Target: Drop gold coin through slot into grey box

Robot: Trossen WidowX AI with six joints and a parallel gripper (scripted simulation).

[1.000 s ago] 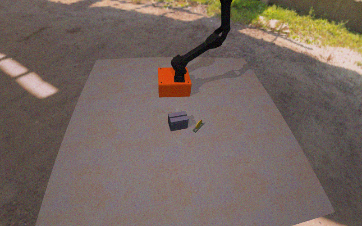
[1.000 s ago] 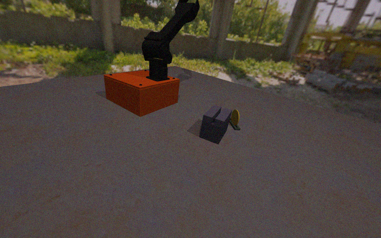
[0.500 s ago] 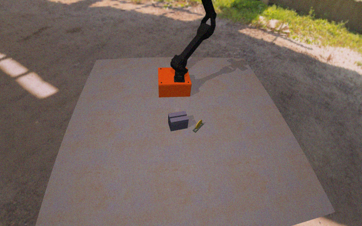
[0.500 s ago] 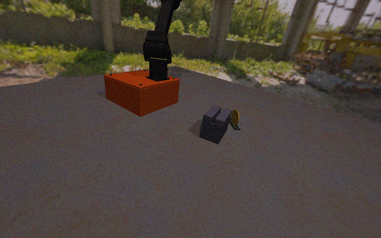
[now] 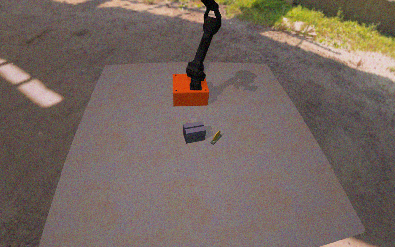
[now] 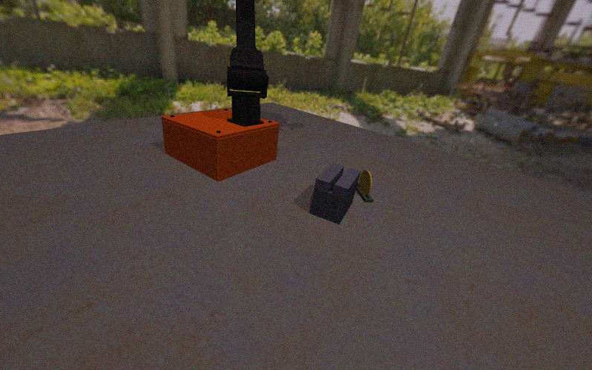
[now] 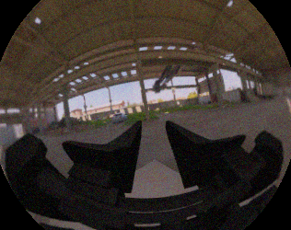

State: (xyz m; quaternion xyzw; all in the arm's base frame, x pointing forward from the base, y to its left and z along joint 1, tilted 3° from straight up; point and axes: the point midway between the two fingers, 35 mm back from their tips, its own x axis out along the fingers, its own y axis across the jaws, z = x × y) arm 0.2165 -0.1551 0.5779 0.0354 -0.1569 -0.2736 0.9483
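The gold coin lies 67 cm below my gripper tip, 27 cm to the left of it and 8 cm ahead of it.
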